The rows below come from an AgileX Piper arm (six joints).
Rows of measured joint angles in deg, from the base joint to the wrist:
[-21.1 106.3 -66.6 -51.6 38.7 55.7]
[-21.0 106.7 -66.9 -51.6 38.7 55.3]
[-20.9 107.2 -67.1 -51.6 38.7 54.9]
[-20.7 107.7 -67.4 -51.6 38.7 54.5]
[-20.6 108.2 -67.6 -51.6 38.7 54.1]
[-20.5 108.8 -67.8 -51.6 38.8 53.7]
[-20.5 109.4 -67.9 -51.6 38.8 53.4]
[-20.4 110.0 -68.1 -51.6 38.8 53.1]
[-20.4 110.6 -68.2 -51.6 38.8 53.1]
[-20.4 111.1 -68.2 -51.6 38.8 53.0]
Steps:
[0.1 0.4 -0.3 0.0 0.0 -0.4]
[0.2 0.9 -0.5 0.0 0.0 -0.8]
[0.4 1.4 -0.8 0.0 0.0 -1.2]
[0.5 1.9 -1.0 0.0 0.0 -1.6]
[0.6 2.5 -1.2 0.0 0.1 -2.0]
[0.6 3.1 -1.3 0.0 0.1 -2.3]
[0.7 3.7 -1.5 0.0 0.1 -2.6]
[0.7 4.3 -1.6 0.0 0.1 -2.6]
[0.7 4.8 -1.6 0.0 0.1 -2.7]

